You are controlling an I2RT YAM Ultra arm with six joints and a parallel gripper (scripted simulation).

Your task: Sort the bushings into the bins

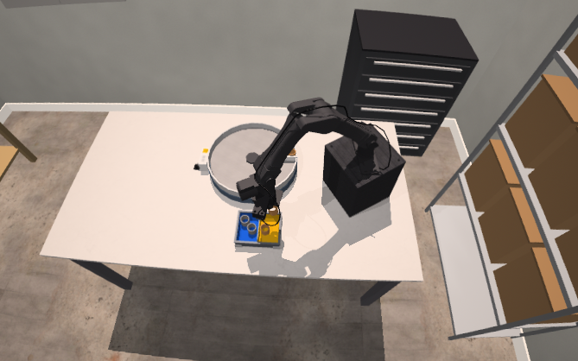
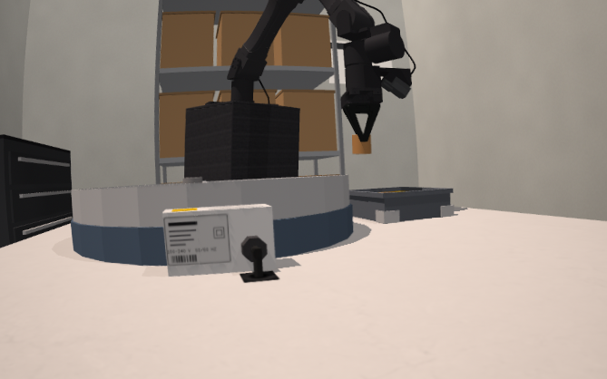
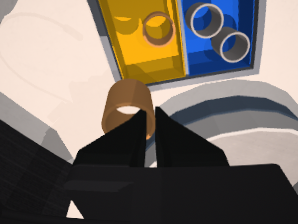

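My hand is 10 mm short of the yellow bin, 40 mm to the right of it and 140 mm above it. Round my hand: blue bin 90 mm ahead, 30 mm to the left, 140 mm below; then round grey turntable 60 mm ahead, 320 mm to the right, 100 mm below.
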